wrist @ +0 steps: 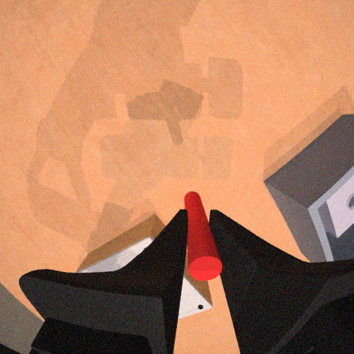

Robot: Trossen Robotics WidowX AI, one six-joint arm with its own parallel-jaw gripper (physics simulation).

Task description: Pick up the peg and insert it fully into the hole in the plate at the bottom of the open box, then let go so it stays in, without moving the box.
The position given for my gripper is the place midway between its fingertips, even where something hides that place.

Note:
In view: my gripper (197, 215) and a red peg (204, 263).

